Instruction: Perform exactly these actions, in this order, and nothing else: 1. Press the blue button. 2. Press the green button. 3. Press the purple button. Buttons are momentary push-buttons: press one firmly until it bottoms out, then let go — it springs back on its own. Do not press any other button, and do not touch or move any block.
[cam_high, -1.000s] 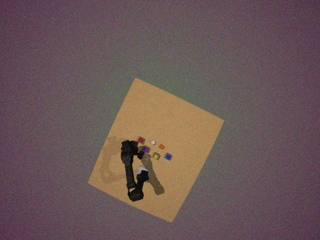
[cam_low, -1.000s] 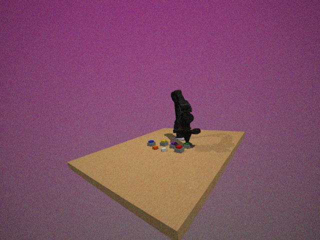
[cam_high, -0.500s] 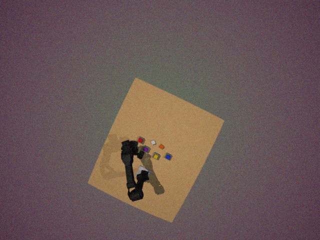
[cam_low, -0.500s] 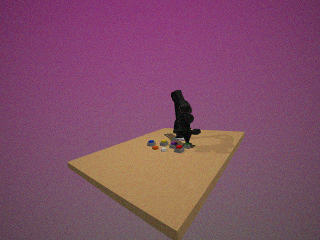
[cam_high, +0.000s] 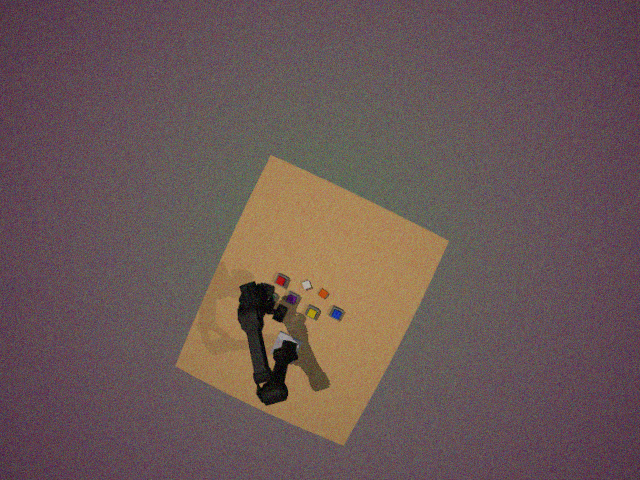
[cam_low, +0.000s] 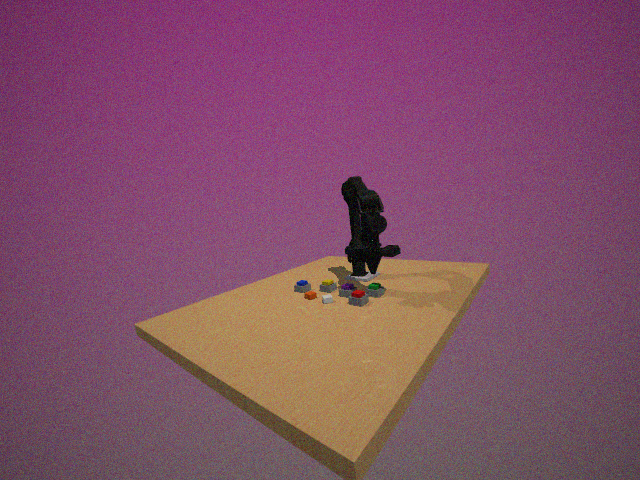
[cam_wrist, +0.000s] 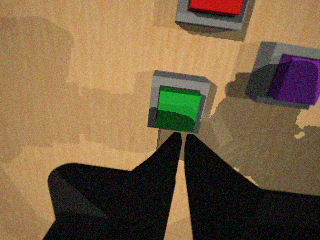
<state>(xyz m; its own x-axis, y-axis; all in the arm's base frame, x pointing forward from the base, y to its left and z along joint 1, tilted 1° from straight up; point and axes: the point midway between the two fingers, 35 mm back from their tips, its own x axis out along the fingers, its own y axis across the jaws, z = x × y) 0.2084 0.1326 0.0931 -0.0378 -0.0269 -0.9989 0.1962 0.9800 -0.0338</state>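
Now: gripper tip 4 cm above the green button. The rest, counted from my gripper tip: red button: 9 cm ahead, 4 cm below, 3 cm to the right; white block: 14 cm to the right, 10 cm ahead, 7 cm below; purple button: 9 cm to the right, 4 cm below, 2 cm ahead.
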